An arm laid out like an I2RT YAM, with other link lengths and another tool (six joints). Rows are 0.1 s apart.
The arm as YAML. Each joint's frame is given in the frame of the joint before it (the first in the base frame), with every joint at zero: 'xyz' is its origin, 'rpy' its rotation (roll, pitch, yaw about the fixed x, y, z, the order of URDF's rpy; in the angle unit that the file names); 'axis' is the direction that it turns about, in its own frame. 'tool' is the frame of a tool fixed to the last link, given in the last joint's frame.
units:
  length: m
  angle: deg
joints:
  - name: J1
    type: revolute
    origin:
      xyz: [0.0, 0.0, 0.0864]
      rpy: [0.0, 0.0, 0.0]
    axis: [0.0, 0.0, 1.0]
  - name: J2
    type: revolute
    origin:
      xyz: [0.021, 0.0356, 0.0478]
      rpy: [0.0, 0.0, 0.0]
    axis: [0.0, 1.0, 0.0]
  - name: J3
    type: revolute
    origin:
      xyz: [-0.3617, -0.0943, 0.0]
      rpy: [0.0, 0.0, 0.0]
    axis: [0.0, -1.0, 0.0]
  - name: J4
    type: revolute
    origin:
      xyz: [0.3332, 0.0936, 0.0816]
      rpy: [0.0, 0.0, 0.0]
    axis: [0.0, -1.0, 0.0]
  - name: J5
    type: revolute
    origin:
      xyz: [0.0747, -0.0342, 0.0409]
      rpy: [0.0, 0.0, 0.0]
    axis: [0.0, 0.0, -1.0]
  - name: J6
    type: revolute
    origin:
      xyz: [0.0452, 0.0, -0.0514]
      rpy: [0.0, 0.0, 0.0]
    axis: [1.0, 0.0, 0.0]
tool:
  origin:
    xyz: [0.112, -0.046, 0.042]
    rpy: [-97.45, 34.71, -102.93]
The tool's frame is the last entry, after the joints.
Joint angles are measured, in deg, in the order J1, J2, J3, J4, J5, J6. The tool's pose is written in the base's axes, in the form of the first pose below.
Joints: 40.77 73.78 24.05 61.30 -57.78 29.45
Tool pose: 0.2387, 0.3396, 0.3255, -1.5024, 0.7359, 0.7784
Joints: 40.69 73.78 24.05 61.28 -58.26 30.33
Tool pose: 0.2381, 0.3397, 0.3244, -1.5058, 0.7426, 0.7952
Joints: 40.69 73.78 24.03 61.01 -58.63 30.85
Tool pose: 0.2374, 0.3402, 0.3226, -1.5108, 0.7492, 0.8087
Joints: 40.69 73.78 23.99 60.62 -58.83 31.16
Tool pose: 0.2371, 0.3404, 0.3205, -1.5152, 0.7574, 0.8185
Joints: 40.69 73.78 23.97 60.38 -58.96 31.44
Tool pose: 0.2369, 0.3406, 0.3191, -1.5177, 0.7635, 0.8259
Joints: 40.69 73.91 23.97 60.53 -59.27 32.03
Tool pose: 0.2364, 0.3411, 0.3181, -1.5200, 0.7670, 0.8374
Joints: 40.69 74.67 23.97 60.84 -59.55 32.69
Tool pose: 0.2375, 0.3428, 0.3134, -1.5246, 0.7792, 0.8533
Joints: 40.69 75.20 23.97 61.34 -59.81 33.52
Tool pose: 0.2380, 0.3440, 0.3107, -1.5262, 0.7874, 0.8681
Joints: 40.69 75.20 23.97 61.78 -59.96 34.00
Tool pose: 0.2376, 0.3440, 0.3117, -1.5245, 0.7849, 0.8731
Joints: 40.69 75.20 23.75 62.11 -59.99 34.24
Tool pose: 0.2369, 0.3435, 0.3108, -1.5238, 0.7859, 0.8759
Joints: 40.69 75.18 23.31 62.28 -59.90 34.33
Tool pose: 0.2360, 0.3424, 0.3078, -1.5240, 0.7921, 0.8782
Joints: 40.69 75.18 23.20 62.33 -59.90 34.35
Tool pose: 0.2357, 0.3422, 0.3071, -1.5243, 0.7933, 0.8790
